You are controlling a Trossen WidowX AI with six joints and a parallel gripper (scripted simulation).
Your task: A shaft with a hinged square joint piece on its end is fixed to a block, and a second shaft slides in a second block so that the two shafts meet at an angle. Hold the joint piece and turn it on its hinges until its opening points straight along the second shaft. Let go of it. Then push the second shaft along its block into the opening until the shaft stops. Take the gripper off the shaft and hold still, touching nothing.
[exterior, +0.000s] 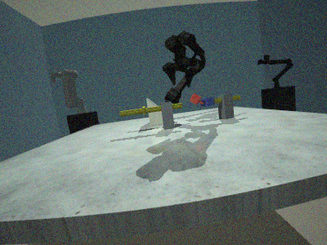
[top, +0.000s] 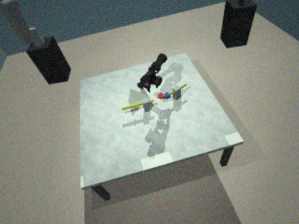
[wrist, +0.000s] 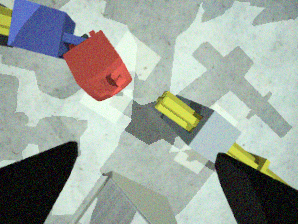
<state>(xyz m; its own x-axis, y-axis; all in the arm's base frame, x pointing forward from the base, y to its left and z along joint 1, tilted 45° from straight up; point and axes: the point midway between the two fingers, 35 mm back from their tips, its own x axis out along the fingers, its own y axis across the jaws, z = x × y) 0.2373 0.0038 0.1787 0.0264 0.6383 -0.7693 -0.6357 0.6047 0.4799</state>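
Right now my gripper tip is 2 cm short of the red tip, 6 cm to the right of it and 7 cm above it.
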